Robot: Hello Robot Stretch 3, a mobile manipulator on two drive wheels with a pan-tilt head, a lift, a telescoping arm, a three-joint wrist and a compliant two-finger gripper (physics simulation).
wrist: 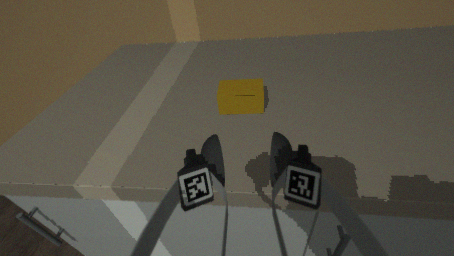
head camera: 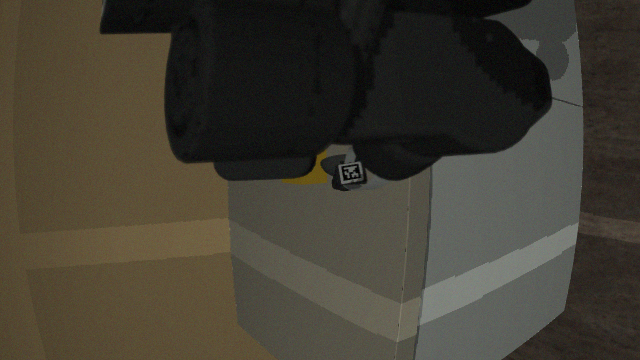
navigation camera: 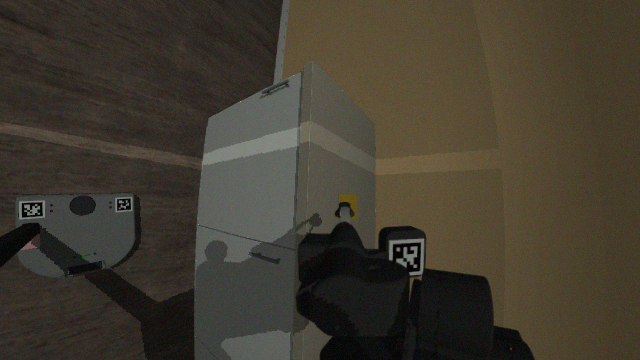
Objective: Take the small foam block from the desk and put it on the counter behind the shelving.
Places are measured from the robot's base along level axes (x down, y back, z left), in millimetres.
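Pixels of known places: gripper, fingertip midpoint: (wrist: 245,151); robot's base at its link origin: (navigation camera: 83,204).
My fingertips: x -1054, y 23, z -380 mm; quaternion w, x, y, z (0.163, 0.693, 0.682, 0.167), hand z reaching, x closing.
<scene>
Ahead of a thing's pixels: the offset from my fingertips to its middle. "spot": to the spot under its first point. Level surfaces: height alone.
The yellow foam block @[dx +122, dy -1, dz -266 mm] (head camera: 305,176) (navigation camera: 353,201) (wrist: 241,97) lies on the flat beige-grey top of a cabinet-like counter @[dx +144 mm] (head camera: 300,215) (navigation camera: 337,172) (wrist: 345,75). My arm and wrist partly cover the block in the head view. My gripper (head camera: 342,175) (navigation camera: 344,210) (wrist: 245,151) is partly open, with nothing between its fingers. In the wrist view the block lies beyond the fingertips, apart from them, roughly in line with the gap. Which surface is the task's desk cannot be told, and no shelving shows.
The counter's pale front @[spot: dx +411, dy -97, dz -86 mm] (head camera: 500,200) (navigation camera: 250,200) has handles, one (navigation camera: 265,257) (wrist: 40,227) sticking out. A tan wall (head camera: 120,125) (navigation camera: 425,90) stands behind it. My base (navigation camera: 85,230) is on the dark wood floor @[dx +1054 mm] (head camera: 610,150) (navigation camera: 125,75) before the front.
</scene>
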